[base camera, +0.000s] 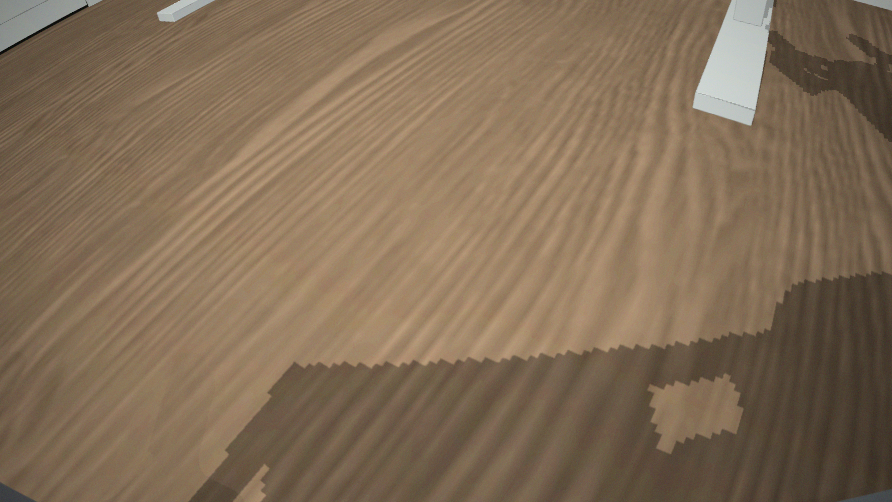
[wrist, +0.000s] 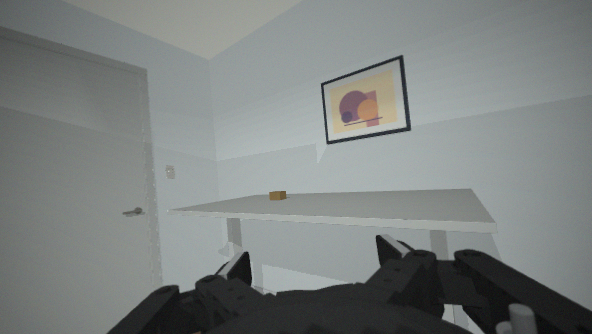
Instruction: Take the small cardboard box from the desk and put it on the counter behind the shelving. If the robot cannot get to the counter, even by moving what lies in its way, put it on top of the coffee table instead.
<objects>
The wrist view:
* my gripper: 313, 257
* framed picture: 373, 101
</objects>
